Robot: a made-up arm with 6 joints. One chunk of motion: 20 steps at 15 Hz.
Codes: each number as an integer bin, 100 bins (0 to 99) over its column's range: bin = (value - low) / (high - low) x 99, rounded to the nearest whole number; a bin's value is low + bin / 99 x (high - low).
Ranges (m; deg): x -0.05..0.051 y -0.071..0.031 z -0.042..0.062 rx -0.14..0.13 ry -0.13..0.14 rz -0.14..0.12
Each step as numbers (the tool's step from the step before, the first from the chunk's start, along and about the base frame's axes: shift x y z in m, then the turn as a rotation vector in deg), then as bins.
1 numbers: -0.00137 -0.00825 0.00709 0.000 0.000 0.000
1 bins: 48 61 47 51 48 53
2 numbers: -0.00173 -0.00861 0.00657 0.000 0.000 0.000
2 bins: 47 61 46 51 48 53
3 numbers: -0.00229 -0.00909 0.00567 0.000 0.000 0.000
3 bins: 47 60 45 51 48 53
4 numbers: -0.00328 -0.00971 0.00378 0.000 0.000 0.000
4 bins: 46 59 44 51 48 53
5 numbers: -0.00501 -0.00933 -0.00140 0.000 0.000 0.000
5 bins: 44 60 39 51 48 53
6 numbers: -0.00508 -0.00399 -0.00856 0.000 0.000 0.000
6 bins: 44 65 32 51 48 53
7 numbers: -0.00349 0.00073 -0.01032 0.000 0.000 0.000
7 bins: 46 70 30 51 48 53
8 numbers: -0.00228 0.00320 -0.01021 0.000 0.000 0.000
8 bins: 47 72 30 51 48 53
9 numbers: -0.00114 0.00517 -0.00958 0.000 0.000 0.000
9 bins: 48 74 31 51 48 53
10 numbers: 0.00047 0.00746 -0.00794 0.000 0.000 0.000
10 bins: 49 76 32 51 48 53
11 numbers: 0.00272 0.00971 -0.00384 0.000 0.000 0.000
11 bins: 52 78 36 51 48 53
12 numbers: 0.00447 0.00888 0.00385 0.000 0.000 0.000
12 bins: 53 78 44 51 48 53
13 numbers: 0.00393 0.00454 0.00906 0.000 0.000 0.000
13 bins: 53 73 49 51 48 53
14 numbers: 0.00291 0.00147 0.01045 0.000 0.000 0.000
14 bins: 52 70 50 51 48 53
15 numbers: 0.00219 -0.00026 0.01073 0.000 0.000 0.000
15 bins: 51 69 50 51 48 53
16 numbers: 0.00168 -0.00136 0.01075 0.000 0.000 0.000
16 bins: 51 68 50 51 48 53
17 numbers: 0.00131 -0.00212 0.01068 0.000 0.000 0.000
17 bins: 50 67 50 51 48 53
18 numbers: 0.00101 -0.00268 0.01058 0.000 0.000 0.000
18 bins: 50 66 50 51 48 53
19 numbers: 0.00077 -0.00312 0.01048 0.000 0.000 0.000
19 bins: 50 66 50 51 48 53
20 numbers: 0.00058 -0.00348 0.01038 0.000 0.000 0.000
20 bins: 50 66 50 51 48 53
